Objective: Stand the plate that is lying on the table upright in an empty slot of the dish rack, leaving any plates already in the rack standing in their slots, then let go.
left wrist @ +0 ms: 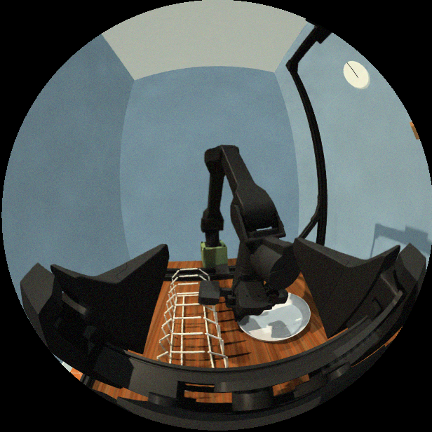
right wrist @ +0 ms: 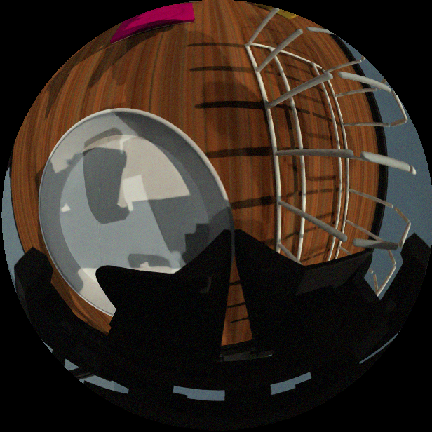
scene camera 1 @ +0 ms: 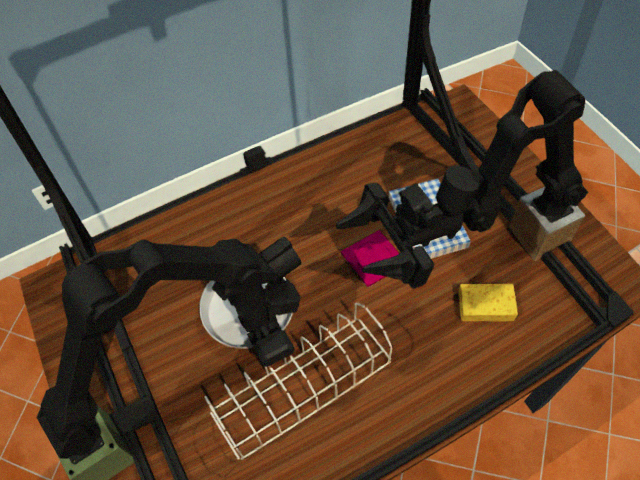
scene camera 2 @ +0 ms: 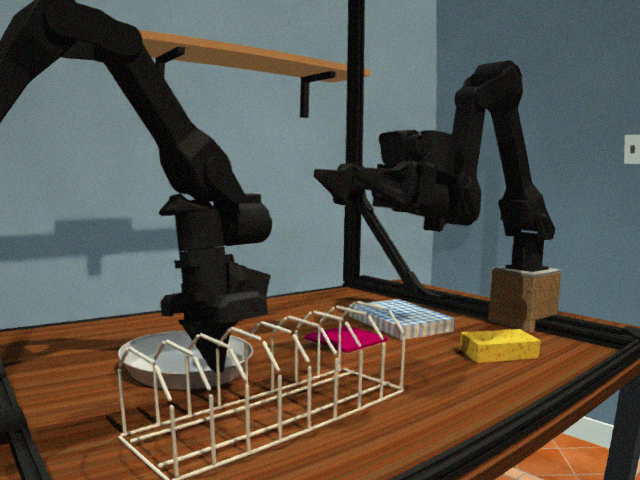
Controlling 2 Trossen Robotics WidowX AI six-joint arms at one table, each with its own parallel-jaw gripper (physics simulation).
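Places are measured from the left arm's base along level axes (x ahead, y left, z up), in metres.
Where they show: left gripper, fingertip midpoint: (scene camera 1: 349, 247) (scene camera 2: 334, 172); left arm's base, origin of the base link: (scene camera 1: 553, 206) (scene camera 2: 527, 268); right arm's base, origin of the base link: (scene camera 1: 81, 439).
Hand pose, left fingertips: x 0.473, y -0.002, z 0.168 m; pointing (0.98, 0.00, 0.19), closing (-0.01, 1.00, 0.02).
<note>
Each offset is from my left fingertips to the centre of the thing.
A pale grey-white plate (scene camera 1: 219, 317) (scene camera 2: 149, 361) (left wrist: 295, 320) (right wrist: 75, 225) lies face up on the table beside the dish rack, partly hidden by my right arm in scene camera 1. The white wire dish rack (scene camera 1: 239, 457) (scene camera 2: 403, 387) (left wrist: 192, 333) (right wrist: 313, 152) stands on the table; no plates show in its slots. My right gripper (scene camera 2: 219, 365) (right wrist: 231, 235) points down and is shut on the plate's rim, on the rack side. Its fingertips are hidden in scene camera 1. My left gripper (scene camera 1: 352, 246) is open, raised above the table and away from the plate.
A magenta cloth {0.109 m right, 0.114 m back, 0.273 m down} (scene camera 1: 367, 255) (scene camera 2: 343, 338) (right wrist: 155, 20) lies below my left gripper. A blue checked cloth {0.140 m right, 0.266 m back, 0.265 m down} (scene camera 1: 445, 243) (scene camera 2: 421, 325) lies beneath the left arm. A yellow sponge {0.092 m left, 0.268 m back, 0.262 m down} (scene camera 1: 487, 302) (scene camera 2: 498, 345) lies to the right of the rack. Black frame posts (scene camera 2: 355, 103) stand at the table's edge.
</note>
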